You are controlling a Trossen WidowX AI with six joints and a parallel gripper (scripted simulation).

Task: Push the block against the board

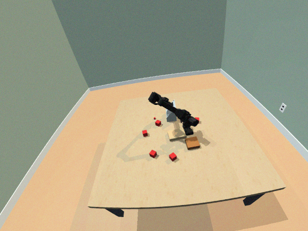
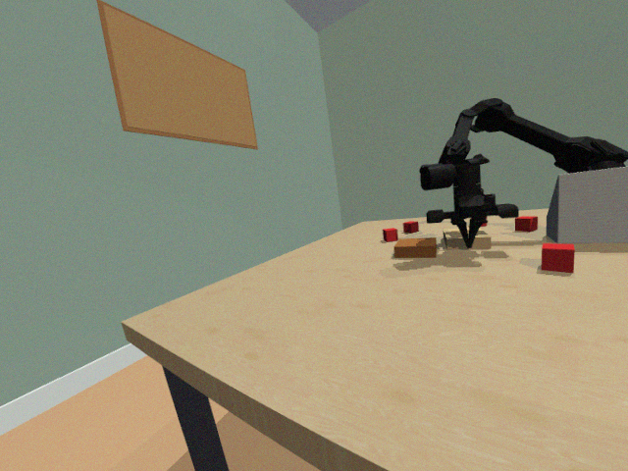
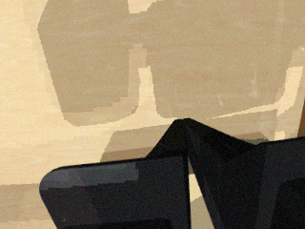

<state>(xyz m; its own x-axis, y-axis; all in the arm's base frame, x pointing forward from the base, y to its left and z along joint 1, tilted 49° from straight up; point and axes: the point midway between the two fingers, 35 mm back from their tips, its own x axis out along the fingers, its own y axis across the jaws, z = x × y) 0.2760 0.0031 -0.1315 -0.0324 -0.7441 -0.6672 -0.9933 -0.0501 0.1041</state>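
The pale tan board lies 10 mm ahead of my gripper tip, 90 mm to the right of it and 10 mm above it. Round my gripper tip: brown square block (120 mm ahead, 20 mm to the left, 10 mm above).
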